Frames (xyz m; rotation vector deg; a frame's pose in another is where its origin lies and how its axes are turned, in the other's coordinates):
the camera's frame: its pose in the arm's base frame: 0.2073 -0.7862 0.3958 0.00 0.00 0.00
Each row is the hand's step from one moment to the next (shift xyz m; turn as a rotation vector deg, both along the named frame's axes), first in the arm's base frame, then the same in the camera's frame.
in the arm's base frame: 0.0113 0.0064 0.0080 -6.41 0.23 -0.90
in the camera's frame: 0.0113 0.0064 0.0080 -6.41 0.23 -0.90
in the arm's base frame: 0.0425 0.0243 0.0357 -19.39 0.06 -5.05
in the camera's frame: 0.0425 0.0243 0.0357 -19.39 0.06 -5.05
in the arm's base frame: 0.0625 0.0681 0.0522 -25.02 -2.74 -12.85
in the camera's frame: 0.0625 0.0681 0.0522 -25.02 -2.74 -12.85
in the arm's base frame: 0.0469 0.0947 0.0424 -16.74 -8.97 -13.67
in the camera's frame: 0.0469 0.0947 0.0424 -16.74 -8.97 -13.67
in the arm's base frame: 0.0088 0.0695 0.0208 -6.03 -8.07 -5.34
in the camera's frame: 0.0088 0.0695 0.0208 -6.03 -8.07 -5.34
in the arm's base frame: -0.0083 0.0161 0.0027 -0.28 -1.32 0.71
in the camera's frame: -0.0083 0.0161 0.0027 -0.28 -1.32 0.71
